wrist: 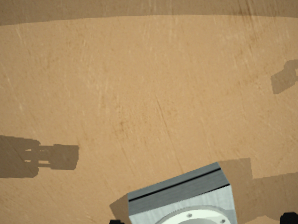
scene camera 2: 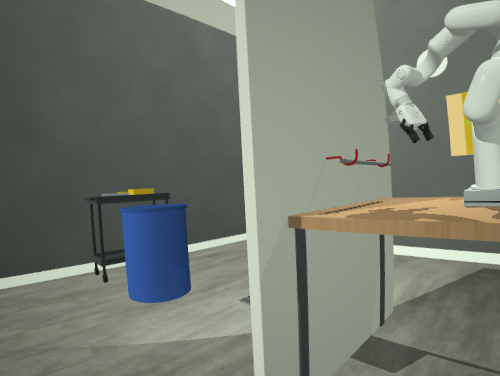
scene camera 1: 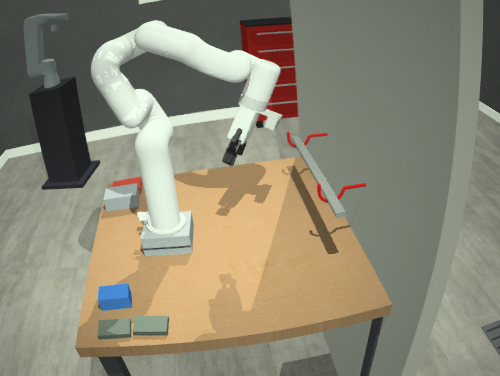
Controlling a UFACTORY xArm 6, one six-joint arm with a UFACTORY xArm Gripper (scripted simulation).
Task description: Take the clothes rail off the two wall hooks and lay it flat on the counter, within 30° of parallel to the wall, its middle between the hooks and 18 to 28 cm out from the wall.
Path:
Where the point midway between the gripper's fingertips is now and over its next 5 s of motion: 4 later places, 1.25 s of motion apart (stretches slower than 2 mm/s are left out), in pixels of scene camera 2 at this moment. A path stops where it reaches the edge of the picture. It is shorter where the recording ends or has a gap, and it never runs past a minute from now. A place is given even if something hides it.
The gripper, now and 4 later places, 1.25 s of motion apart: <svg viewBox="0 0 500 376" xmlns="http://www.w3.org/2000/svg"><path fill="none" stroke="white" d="M423 140L416 137L405 138L393 143L380 146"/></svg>

